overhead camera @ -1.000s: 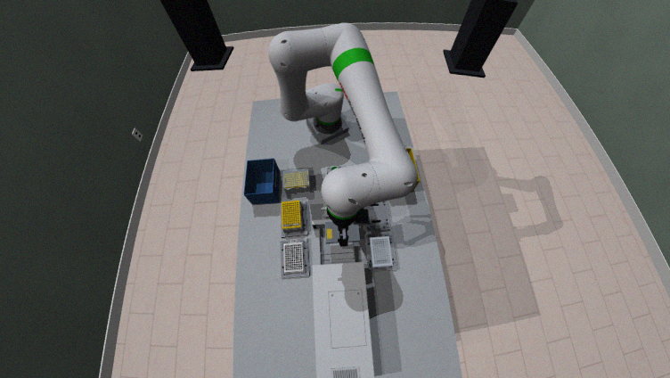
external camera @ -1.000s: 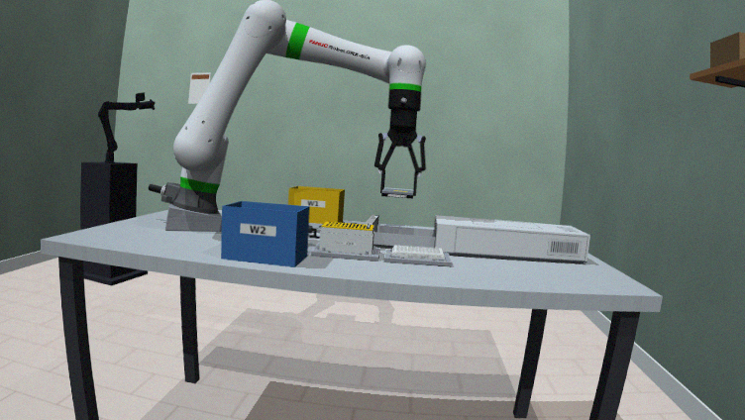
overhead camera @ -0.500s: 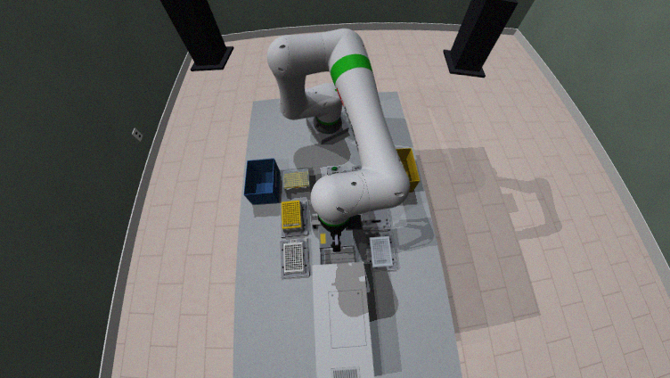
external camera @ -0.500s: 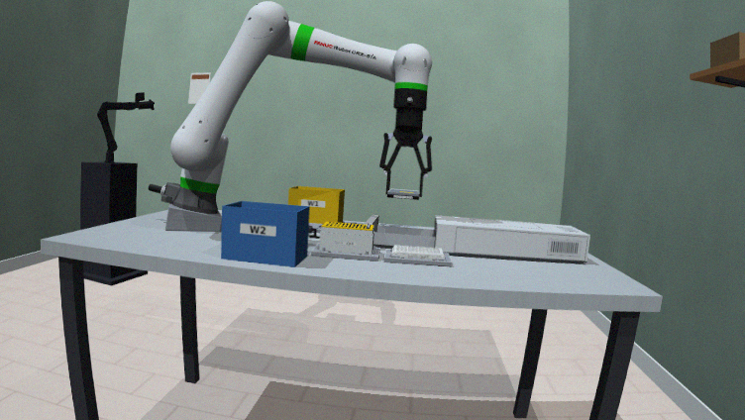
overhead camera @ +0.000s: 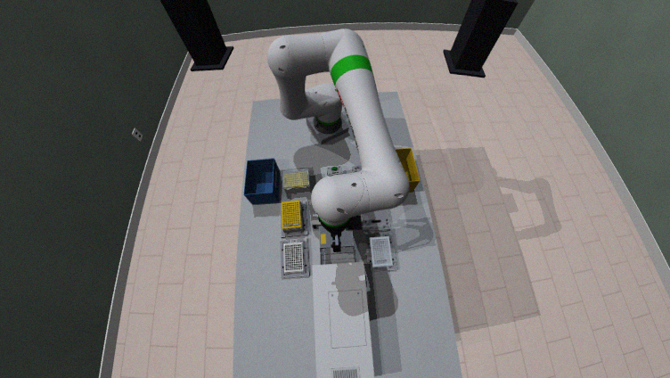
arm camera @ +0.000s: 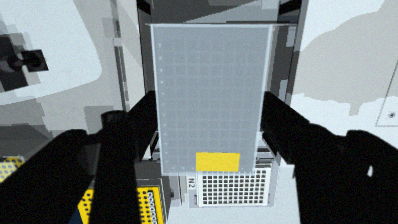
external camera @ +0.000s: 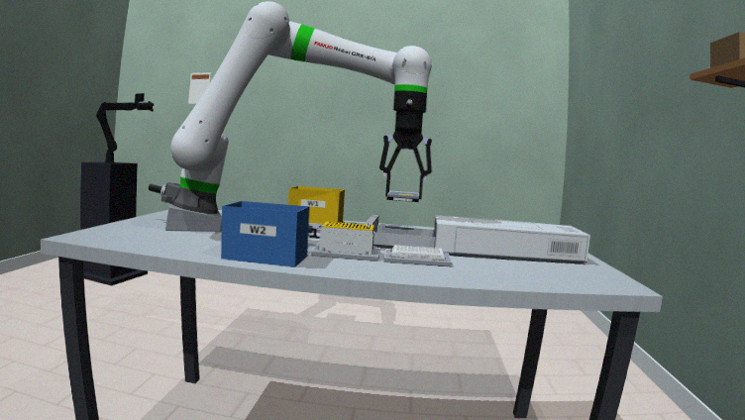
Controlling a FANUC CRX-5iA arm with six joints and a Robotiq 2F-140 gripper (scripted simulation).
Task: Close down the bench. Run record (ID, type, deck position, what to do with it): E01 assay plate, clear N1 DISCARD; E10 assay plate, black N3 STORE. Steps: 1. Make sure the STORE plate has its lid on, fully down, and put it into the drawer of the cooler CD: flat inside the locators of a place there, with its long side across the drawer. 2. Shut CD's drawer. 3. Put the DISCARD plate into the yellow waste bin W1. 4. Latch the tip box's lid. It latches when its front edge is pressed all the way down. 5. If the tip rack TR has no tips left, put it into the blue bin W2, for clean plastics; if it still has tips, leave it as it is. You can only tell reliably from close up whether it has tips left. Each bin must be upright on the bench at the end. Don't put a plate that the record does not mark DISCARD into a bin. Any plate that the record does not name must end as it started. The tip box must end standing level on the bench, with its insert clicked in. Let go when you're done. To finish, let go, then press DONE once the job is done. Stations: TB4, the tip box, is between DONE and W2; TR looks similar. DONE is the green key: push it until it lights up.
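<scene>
Right now the cooler drawer is 12 cm below my hand, 3 cm ahead of it and 1 cm to the left of it. Also, from my hand: cooler CD 17 cm ahead, 12 cm below, 2 cm to the left; then clear plate lid 2 cm below; then black assay plate 2 cm below.
</scene>
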